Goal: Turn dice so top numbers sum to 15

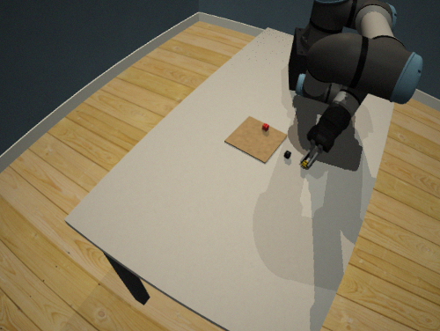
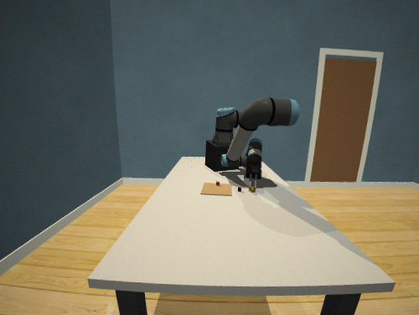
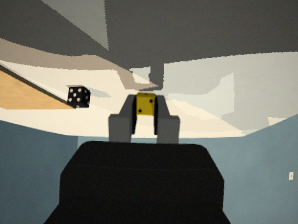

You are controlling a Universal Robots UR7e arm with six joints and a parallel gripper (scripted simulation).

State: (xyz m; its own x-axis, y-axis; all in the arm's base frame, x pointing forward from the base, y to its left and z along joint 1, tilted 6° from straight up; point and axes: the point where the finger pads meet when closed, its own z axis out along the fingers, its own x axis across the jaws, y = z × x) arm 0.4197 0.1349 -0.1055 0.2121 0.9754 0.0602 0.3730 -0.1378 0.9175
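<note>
Right now my hand is 1 cm short of the yellow die and 1 cm above it. The rest, counted from my hand: black die: 6 cm to the right, 2 cm below; then red die: 17 cm to the right, 6 cm behind, 1 cm below; then brown mat: 17 cm to the right, 2 cm below, 1 cm behind.
</note>
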